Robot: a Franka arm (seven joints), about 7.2 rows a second.
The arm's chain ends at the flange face. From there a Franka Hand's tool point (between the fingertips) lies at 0.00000 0.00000 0.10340 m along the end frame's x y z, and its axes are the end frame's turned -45 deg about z.
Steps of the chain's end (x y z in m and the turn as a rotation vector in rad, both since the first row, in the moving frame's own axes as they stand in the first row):
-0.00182, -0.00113, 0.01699, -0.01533, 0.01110, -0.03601
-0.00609, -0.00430, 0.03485, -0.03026, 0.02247, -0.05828
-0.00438, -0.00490, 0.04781, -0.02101, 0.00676, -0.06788
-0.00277, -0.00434, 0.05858, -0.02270, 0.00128, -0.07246
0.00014, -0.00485, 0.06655, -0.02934, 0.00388, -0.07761
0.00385, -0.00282, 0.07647, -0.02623, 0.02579, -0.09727
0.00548, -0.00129, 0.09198, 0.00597, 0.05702, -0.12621
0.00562, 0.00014, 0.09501, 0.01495, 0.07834, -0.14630
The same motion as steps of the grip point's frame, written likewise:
-0.00076, -0.00015, 0.01697, -0.01869, -0.00299, -0.03601
-0.00172, -0.00348, 0.03478, -0.03729, -0.00551, -0.05828
-0.00060, -0.00450, 0.04778, -0.01964, -0.01008, -0.06788
-0.00039, -0.00322, 0.05855, -0.01696, -0.01515, -0.07246
0.00176, -0.00083, 0.06650, -0.02349, -0.01800, -0.07761
0.00487, 0.00453, 0.07640, -0.03678, -0.00031, -0.09727
0.00961, 0.00639, 0.09181, -0.03610, 0.04454, -0.12621
0.01100, 0.00819, 0.09468, -0.04482, 0.06597, -0.14630

